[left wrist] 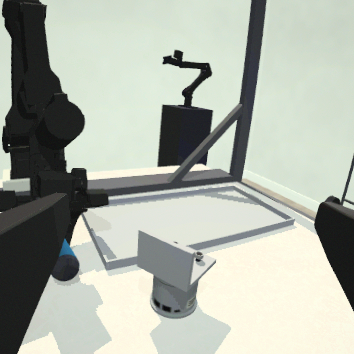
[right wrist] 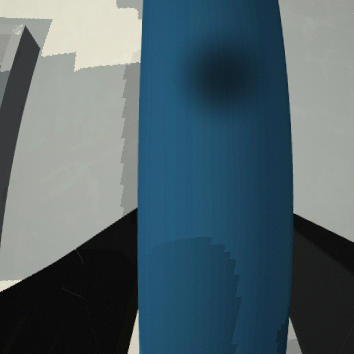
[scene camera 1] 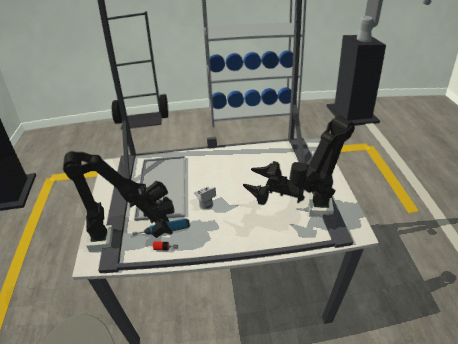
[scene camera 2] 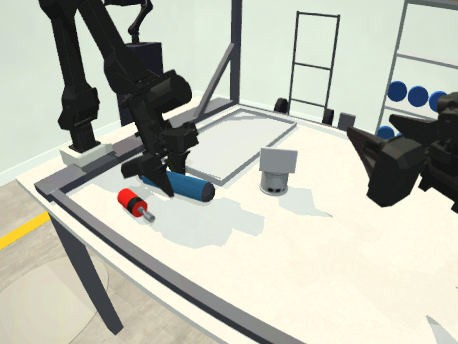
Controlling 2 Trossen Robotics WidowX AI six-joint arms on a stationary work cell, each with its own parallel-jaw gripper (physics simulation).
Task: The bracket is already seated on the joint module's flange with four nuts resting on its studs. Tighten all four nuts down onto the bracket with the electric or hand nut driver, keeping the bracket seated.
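Pixels of known places: left gripper, between the fingertips: [left wrist: 197, 211] [scene camera 1: 247, 176] [scene camera 2: 370, 123]; right gripper, between the fingertips: [right wrist: 207, 219] [scene camera 1: 171, 230] [scene camera 2: 178, 192]; left arm's base, origin of its link: [scene camera 1: 321, 202]; right arm's base, origin of its link: [left wrist: 23, 173] [scene camera 1: 98, 235] [scene camera 2: 84, 145].
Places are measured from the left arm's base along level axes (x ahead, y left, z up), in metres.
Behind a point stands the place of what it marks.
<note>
The grey bracket [scene camera 1: 207, 192] @(x 0.475, y 0.041, z 0.062 m) [scene camera 2: 278, 160] @(x 0.472, y 0.038, z 0.046 m) [left wrist: 165, 257] @(x 0.468, y 0.035, z 0.051 m) sits on the upright joint module [scene camera 1: 205, 202] @(x 0.489, y 0.039, z 0.002 m) [scene camera 2: 273, 184] @(x 0.478, y 0.035, z -0.013 m) [left wrist: 173, 296] @(x 0.467, y 0.021, z -0.006 m). A nut [left wrist: 199, 255] @(x 0.487, y -0.013, z 0.035 m) shows on its plate in the left wrist view; the others are hidden or too small to judge. My right gripper [scene camera 1: 161, 230] [scene camera 2: 176, 184] @(x 0.611, y 0.175, z -0.037 m) is shut on the blue electric nut driver [scene camera 1: 179, 225] @(x 0.572, y 0.175, z -0.002 m) [scene camera 2: 190, 186] @(x 0.569, y 0.173, z 0.000 m) [left wrist: 66, 266] @(x 0.538, y 0.146, z -0.005 m) [right wrist: 215, 150] @(x 0.599, y 0.163, z 0.004 m), which lies roughly level at or just above the table, its bit pointing away from the bracket. The red hand nut driver [scene camera 1: 161, 245] @(x 0.622, y 0.279, z -0.009 m) [scene camera 2: 131, 201] @(x 0.613, y 0.278, z -0.008 m) lies beside it. My left gripper [scene camera 1: 248, 178] @(x 0.310, y 0.076, z 0.185 m) [scene camera 2: 371, 124] @(x 0.310, y 0.076, z 0.185 m) is open and empty, above the table and facing the bracket.
A shallow grey tray [scene camera 1: 186, 185] @(x 0.612, y -0.090, z -0.024 m) [left wrist: 125, 261] @(x 0.578, y 0.063, z -0.031 m) lies behind the blue driver, beside the joint module. Dark frame beams [scene camera 1: 225, 252] @(x 0.373, y 0.288, z -0.019 m) [scene camera 2: 150, 250] @(x 0.493, y 0.314, z -0.020 m) run along the table edges, with uprights at the back corners.
</note>
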